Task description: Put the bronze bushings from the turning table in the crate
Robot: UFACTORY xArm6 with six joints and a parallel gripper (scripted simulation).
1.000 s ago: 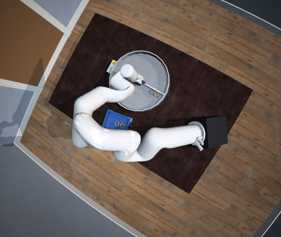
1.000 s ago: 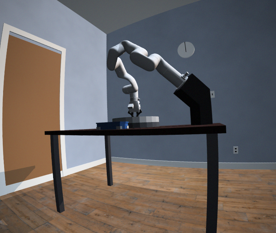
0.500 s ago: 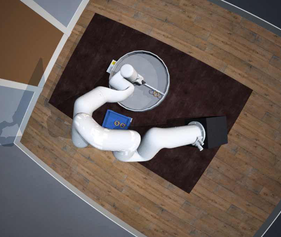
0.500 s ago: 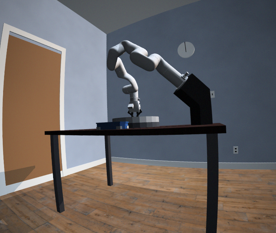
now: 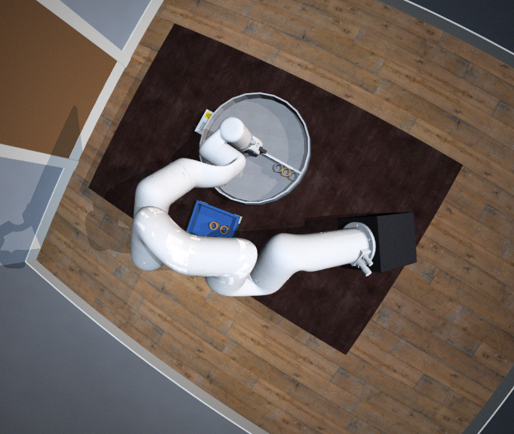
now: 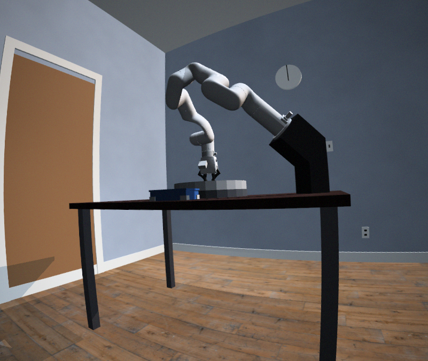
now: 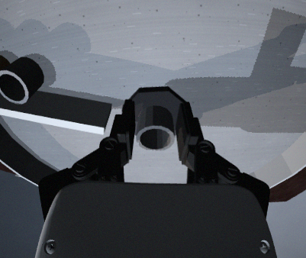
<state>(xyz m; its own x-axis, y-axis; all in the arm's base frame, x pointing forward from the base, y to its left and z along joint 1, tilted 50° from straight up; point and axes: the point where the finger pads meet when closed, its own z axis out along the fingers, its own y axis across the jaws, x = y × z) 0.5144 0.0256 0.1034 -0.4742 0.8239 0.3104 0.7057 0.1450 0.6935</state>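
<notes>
Now: the round grey turning table 3 cm below my hand, 1 cm to the right of it and 1 cm ahead of it. The rest, counted from my hand: crate (31 cm to the left, 13 cm behind, 6 cm below).
</notes>
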